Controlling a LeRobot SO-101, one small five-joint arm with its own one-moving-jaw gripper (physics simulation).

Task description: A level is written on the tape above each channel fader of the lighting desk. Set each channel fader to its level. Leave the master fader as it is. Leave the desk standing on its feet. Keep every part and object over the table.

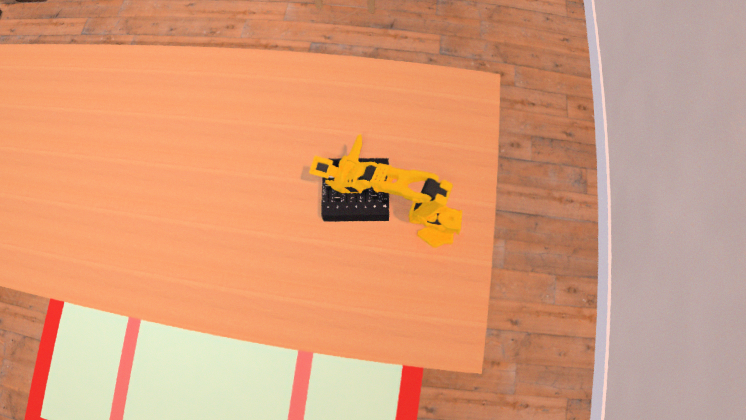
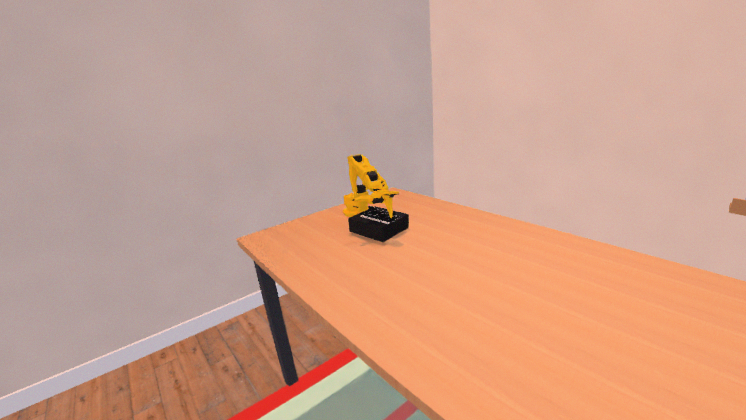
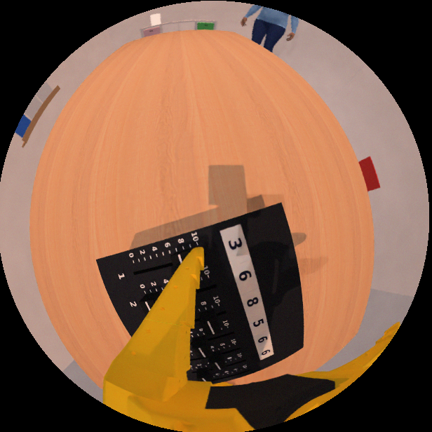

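Pixels of known places: end effector, tool point: (image 1: 327, 180) (image 2: 390, 216); arm's base, origin of the base link: (image 1: 428, 224).
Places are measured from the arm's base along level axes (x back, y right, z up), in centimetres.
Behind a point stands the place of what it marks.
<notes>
The black lighting desk (image 1: 356, 214) {x -17.5, y -1.3, z 5.4 cm} (image 2: 368, 229) {x -21.5, y 12.5, z 3.5 cm} (image 3: 270, 230) stands on the table. Its white tape (image 3: 248, 290) reads 3, 6, 8, 5, 6, 6. The fader 1 cap (image 3: 180, 258) shows its white line near the 8 mark, partly behind the fixed jaw. The fader 2 cap (image 3: 147, 305) is near the 0 end. Fader 3 is hidden by the jaw; further white cap lines show beyond it. My gripper (image 2: 394, 205) {x -25.4, y 5.6, z 7.0 cm} (image 3: 298, 287) is wide open and empty. Its fixed jaw's tip is low over the desk, beside the fader 1 cap on its 10 side; contact is unclear.
The wooden table (image 1: 208, 182) {x -58.1, y 3.9, z 0.0 cm} (image 2: 495, 292) {x -69.3, y 11.4, z 0.0 cm} (image 3: 160, 125) extends beyond the desk. The yellow arm's base (image 1: 438, 224) {x 1.8, y -1.3, z 5.7 cm} (image 2: 354, 205) {x 0.6, y 1.9, z 4.1 cm} stands beside the desk near the table's short edge. A person (image 3: 270, 25) shows past the table's far end.
</notes>
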